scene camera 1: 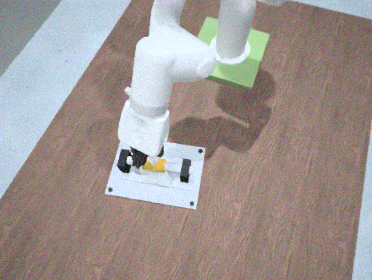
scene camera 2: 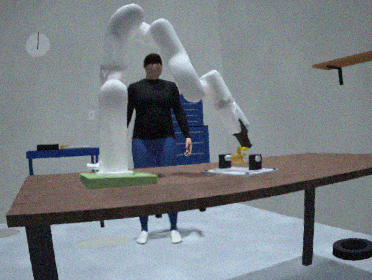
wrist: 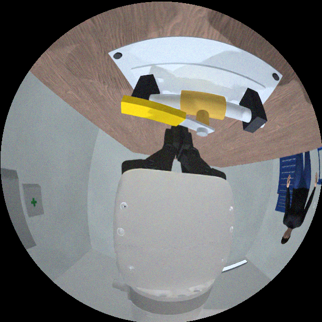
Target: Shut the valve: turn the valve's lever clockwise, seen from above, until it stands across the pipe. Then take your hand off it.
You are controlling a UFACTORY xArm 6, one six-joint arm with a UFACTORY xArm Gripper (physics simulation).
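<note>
Yellow valve lever visible at (wrist: 135, 106). A pale base plate (scene camera 1: 141, 191) is present as well, with the wrist view giving the plate at (wrist: 191, 49). The gripper (scene camera 1: 138, 163) appears also at (scene camera 2: 248, 148).
</note>
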